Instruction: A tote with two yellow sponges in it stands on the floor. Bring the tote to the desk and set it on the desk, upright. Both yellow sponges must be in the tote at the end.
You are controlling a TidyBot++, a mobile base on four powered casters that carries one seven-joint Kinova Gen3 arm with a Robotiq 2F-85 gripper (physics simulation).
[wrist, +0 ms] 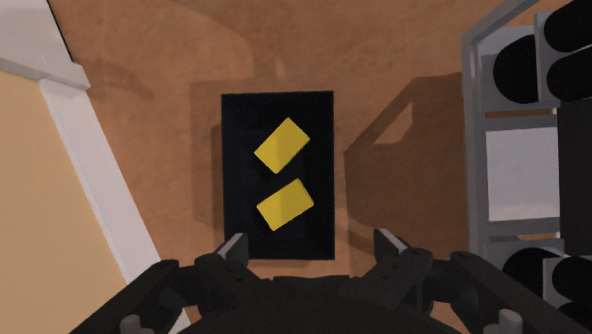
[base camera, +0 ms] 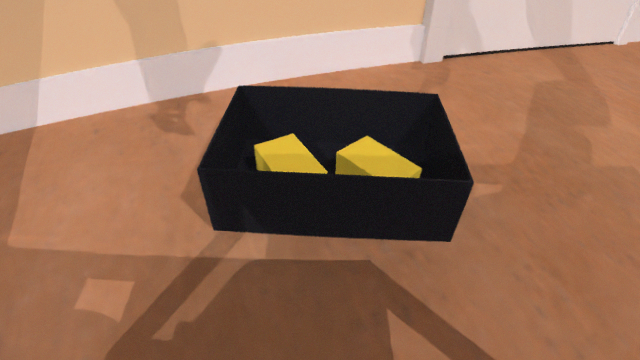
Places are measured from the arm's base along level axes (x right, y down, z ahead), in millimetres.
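Where they show: gripper, fingertip midpoint: point(wrist: 310, 245).
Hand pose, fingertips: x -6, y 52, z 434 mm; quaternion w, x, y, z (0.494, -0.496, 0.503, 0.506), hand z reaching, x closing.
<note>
Each offset is from my fingertips to the centre of the thing. "*": to the spot under its first point. Level surfaces: height alone.
A black open-topped tote {dz +53, dx +30, dy +294 mm} point(base camera: 330, 207) point(wrist: 237, 175) stands upright on the floor, in the middle of the base camera view and centre of the wrist view. One yellow sponge point(base camera: 290, 156) point(wrist: 282, 145) and a second yellow sponge point(base camera: 376, 157) point(wrist: 285, 204) lie in it, apart from each other and turned at angles. My gripper point(wrist: 310, 245) is open and empty, pointing down above the tote's end that is lowest in the wrist view. Its fingertips are apart from the tote. The gripper does not show in the base camera view. The desk does not show in either view.
A tan wall point(base camera: 90, 35) point(wrist: 45, 200) with a white baseboard {* dz +412, dx -11, dy +291 mm} point(base camera: 310, 52) point(wrist: 95, 175) runs behind the tote. A white door point(base camera: 590, 22) is at the upper right of the base camera view. My mobile base point(wrist: 522, 175) stands on the right in the wrist view, across a strip of floor {dy +344 mm} point(wrist: 410, 200).
</note>
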